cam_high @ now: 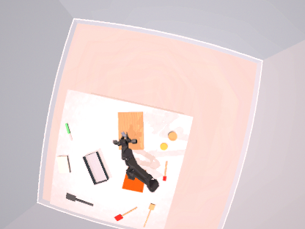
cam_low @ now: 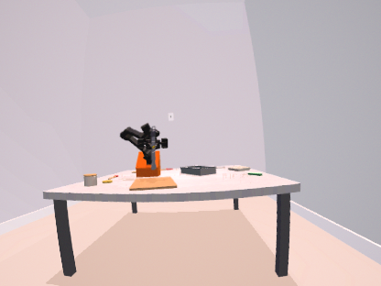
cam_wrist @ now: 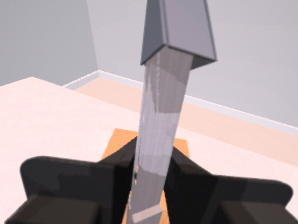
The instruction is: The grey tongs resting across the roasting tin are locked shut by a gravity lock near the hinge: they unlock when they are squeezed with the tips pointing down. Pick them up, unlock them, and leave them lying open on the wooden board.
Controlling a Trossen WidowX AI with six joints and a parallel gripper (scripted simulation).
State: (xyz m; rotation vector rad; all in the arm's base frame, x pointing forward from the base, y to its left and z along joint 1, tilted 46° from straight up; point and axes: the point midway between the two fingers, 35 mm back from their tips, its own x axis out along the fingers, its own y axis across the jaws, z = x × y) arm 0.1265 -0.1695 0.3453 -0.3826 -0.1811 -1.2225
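The wooden board lies 2 cm behind my gripper tip, 2 cm to the left of it and 20 cm below it. The rest, counted from my gripper tip: roasting tin: 22 cm ahead, 47 cm to the left, 18 cm below; then red spatula: 17 cm behind, 90 cm to the left, 20 cm below; then cream block: 57 cm ahead, 56 cm to the left, 19 cm below.
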